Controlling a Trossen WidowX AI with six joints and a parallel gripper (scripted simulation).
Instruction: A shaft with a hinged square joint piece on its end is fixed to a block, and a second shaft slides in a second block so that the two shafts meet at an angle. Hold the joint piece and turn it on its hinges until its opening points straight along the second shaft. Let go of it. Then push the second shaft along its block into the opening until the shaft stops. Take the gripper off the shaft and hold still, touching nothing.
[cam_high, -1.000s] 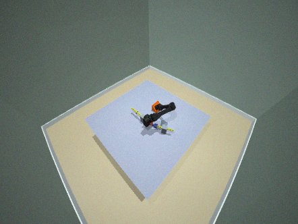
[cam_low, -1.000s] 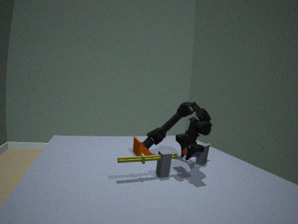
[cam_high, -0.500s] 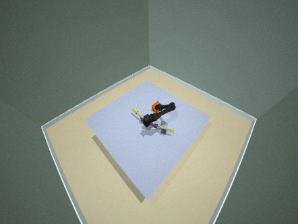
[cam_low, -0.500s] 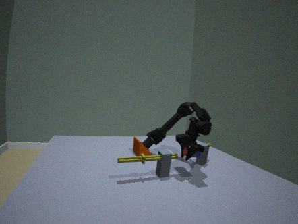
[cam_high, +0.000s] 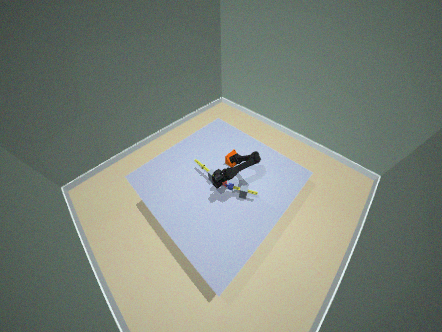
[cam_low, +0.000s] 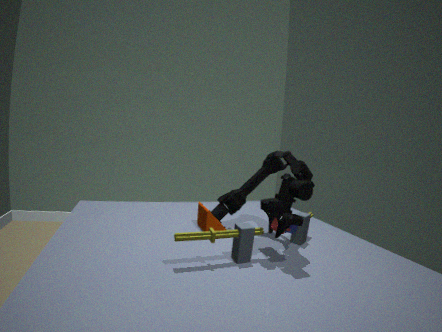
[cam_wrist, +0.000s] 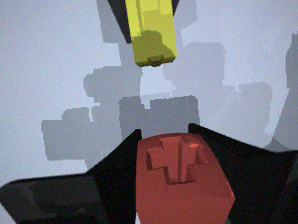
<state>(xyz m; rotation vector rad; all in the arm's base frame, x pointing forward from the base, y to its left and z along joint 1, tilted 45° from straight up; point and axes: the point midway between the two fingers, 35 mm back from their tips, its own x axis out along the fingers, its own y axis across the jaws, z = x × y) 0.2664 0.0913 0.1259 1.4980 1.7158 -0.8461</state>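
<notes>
Right now the red square joint piece is 2 cm to the left of my gripper tip and 3 cm above it.
</notes>
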